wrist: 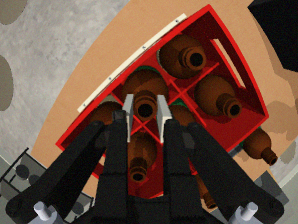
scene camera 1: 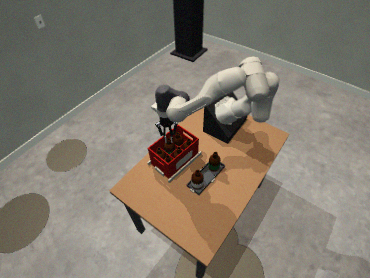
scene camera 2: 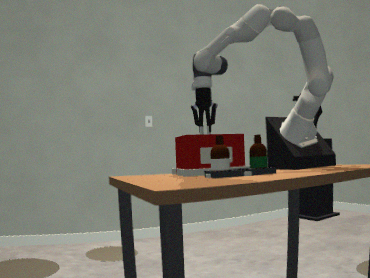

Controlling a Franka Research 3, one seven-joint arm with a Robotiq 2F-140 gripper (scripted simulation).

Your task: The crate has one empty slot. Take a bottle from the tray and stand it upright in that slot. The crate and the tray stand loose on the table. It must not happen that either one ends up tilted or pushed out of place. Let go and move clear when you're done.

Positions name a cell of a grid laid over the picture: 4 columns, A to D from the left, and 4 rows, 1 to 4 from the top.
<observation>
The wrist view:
my gripper: B2
red crate: D3
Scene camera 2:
my gripper: C3
red crate: C3
</observation>
